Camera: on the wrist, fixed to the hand. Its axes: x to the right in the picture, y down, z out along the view.
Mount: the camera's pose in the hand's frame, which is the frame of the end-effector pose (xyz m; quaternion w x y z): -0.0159 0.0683 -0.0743 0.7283 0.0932 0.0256 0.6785
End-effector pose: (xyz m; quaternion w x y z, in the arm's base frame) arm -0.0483 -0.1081 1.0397 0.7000 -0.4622 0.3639 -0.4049
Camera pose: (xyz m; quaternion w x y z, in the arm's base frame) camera -0.1047 -0.1032 0.9546 0.8182 -0.0141 0.5588 0.1343
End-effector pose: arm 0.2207 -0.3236 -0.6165 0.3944 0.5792 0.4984 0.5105
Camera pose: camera 0.1598 -0.3562 -0.5412 0.1259 -0.7836 -0.0277 -0.6077
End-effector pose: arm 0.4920 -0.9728 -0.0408 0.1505 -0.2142 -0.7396 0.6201
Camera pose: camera 0.5509 -0.9079 -0.0934 0.2722 0.6596 0.3316 -0.6171
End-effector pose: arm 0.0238 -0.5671 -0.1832 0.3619 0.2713 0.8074 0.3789
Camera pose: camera -0.0143 -0.5707 -0.0885 0.0395 -0.7694 -0.4485 -0.4532
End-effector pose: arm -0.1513 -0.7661 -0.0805 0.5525 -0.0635 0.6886 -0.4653
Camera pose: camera -0.1770 -0.6760 -0.1211 0.7064 0.4844 0.5153 -0.0298
